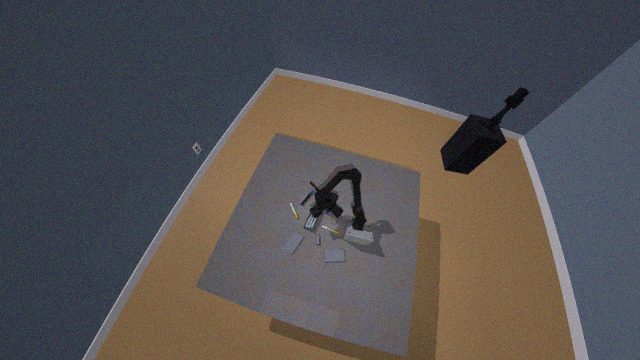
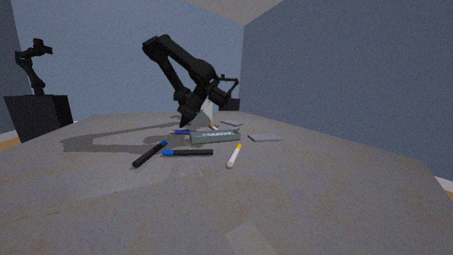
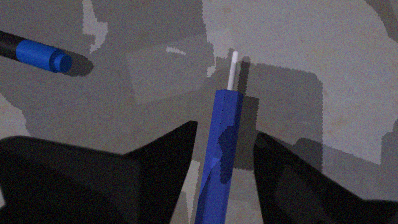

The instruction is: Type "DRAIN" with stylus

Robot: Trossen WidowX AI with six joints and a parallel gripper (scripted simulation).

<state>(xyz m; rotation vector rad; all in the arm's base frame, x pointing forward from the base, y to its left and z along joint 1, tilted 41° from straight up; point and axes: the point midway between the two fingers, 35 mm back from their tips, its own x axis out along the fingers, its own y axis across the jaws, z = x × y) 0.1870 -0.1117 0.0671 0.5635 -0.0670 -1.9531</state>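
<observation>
The stylus lies 1 cm behind my gripper tip, 1 cm to the right of it and 3 cm below it. Round my gripper tip: stylus tip 3 cm behind, 4 cm to the right, 3 cm below; flat grey pad 21 cm ahead, 29 cm to the left, 3 cm below.
</observation>
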